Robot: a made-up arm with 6 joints.
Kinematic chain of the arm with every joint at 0, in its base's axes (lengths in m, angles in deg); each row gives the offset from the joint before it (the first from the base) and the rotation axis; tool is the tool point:
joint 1: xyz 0 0 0.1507 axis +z
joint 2: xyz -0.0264 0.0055 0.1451 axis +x
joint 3: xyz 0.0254 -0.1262 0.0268 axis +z
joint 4: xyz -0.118 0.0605 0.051 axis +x
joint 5: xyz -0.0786 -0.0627 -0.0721 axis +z
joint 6: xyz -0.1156 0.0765 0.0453 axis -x
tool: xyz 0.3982 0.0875 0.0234
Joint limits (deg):
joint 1: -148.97..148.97
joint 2: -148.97..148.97
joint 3: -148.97..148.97
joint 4: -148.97..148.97
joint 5: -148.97..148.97
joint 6: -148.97..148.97
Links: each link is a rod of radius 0.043 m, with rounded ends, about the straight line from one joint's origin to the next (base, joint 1, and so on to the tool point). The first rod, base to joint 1, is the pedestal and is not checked.
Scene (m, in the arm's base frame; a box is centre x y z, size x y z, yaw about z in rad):
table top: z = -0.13
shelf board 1: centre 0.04 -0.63 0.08 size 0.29 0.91 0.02 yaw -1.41
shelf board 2: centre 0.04 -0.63 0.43 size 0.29 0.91 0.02 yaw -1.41
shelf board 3: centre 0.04 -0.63 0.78 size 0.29 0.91 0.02 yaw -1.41
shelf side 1: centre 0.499 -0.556 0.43 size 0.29 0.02 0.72 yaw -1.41
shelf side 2: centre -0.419 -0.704 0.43 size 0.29 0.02 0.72 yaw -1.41
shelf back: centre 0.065 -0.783 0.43 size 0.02 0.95 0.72 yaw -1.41
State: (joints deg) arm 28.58 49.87 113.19 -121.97 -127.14 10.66
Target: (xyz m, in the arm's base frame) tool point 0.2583 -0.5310 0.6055
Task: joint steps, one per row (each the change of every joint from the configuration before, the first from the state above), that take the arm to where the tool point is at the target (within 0.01 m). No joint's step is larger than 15 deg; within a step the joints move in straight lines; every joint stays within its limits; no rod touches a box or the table.
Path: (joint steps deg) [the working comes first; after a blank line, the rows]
Joints at the target: 30.53 6.78 118.67 -125.58 -148.97 13.20
Straight joint move there: touches shelf board 2.

1: 2.62 7.66 -0.21 3.87 13.31 0.90
2: 2.62 7.66 -0.20 3.87 13.31 0.91
3: 2.62 7.66 -0.21 3.88 13.31 0.90
4: 2.62 7.67 -0.21 3.87 13.32 0.90
5: 2.62 7.66 -0.21 3.87 13.31 0.90
6: 0.06 -12.81 1.55 0.62 -7.36 0.48
7: 0.07 -12.80 1.54 0.63 -7.36 0.47
8: 0.06 -12.81 1.55 0.62 -7.35 0.47
9: 0.07 -12.80 1.54 0.62 -7.36 0.47
10: 0.06 -12.81 1.55 0.62 -7.36 0.47
11: -2.87 -4.34 -0.31 -6.52 -12.90 -1.08
12: -2.87 -4.35 -0.30 -6.52 -12.90 -1.09
13: -2.86 -4.34 -0.30 -6.52 -12.90 -1.08
14: -2.87 -4.34 -0.30 -6.52 -12.90 -1.08

